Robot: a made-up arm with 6 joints.
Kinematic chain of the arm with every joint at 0, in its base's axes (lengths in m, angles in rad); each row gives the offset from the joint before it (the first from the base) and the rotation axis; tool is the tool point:
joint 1: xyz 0 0 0.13 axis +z
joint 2: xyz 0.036 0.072 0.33 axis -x
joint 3: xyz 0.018 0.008 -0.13 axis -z
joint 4: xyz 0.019 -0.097 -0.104 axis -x
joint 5: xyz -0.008 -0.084 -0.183 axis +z
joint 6: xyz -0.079 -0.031 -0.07 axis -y
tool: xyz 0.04 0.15 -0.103
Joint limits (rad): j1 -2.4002..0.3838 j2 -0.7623..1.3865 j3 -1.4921..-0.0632 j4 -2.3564..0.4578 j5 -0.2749..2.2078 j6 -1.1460..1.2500
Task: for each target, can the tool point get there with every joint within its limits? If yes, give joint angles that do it. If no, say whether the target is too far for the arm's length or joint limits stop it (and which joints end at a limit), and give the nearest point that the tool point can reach.
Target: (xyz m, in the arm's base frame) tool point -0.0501 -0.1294 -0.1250
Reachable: yes | joints -0.2550 0.1990 -1.3040 -0.8307 1.5238 -0.6511
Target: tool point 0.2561 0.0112 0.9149
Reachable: no: joint limits stop it (at a limit: joint 2, joint 3, joint 5) | nearest point 0.2143 0.0094 0.5918 | short by 0.326 m
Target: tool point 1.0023 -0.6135 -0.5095
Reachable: no: too far | nearest point 0.5094 -0.3118 -0.0069 | short by 0.766 m
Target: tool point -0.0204 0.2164 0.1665
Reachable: yes | joints -0.6336 0.2875 -0.4720 -1.8777 2.0177 0.6656
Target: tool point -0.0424 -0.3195 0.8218
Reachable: no: joint limits stop it (at a limit: joint 2, joint 3, joint 4, joint 6) | nearest point -0.0558 -0.4203 0.8502 | short by 0.106 m
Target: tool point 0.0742 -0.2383 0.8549
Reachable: no: joint limits stop it (at a limit: joint 2, joint 3, joint 4, joint 6) | nearest point 0.1256 -0.4035 0.8578 | short by 0.173 m
